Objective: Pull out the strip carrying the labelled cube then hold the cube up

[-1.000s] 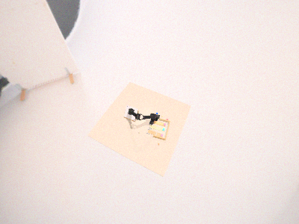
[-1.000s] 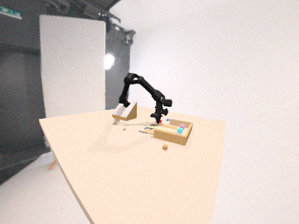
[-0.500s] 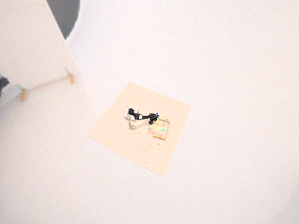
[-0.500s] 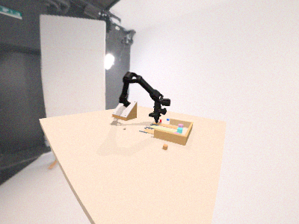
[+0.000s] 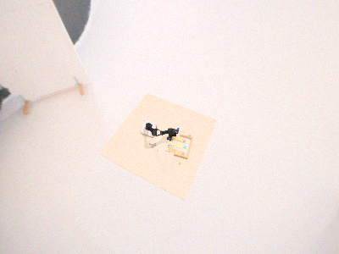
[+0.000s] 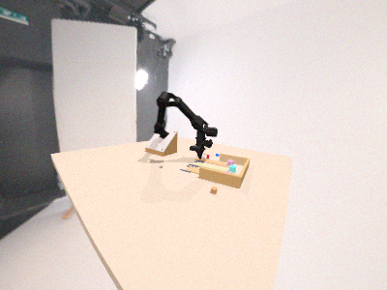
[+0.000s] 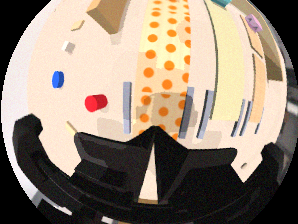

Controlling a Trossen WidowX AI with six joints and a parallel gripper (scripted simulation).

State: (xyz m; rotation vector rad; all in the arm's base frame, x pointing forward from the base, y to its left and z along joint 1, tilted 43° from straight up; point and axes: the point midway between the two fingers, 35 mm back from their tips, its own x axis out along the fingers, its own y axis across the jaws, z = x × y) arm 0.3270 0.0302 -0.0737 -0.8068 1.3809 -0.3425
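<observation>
The red piece is 10 mm ahead of my gripper tip, 80 mm to the left of it and 10 mm above it. From my gripper tip the other things lie so: small tan block (310 mm ahead, 270 mm to the right); then blue piece (10 mm ahead, 180 mm to the left).
</observation>
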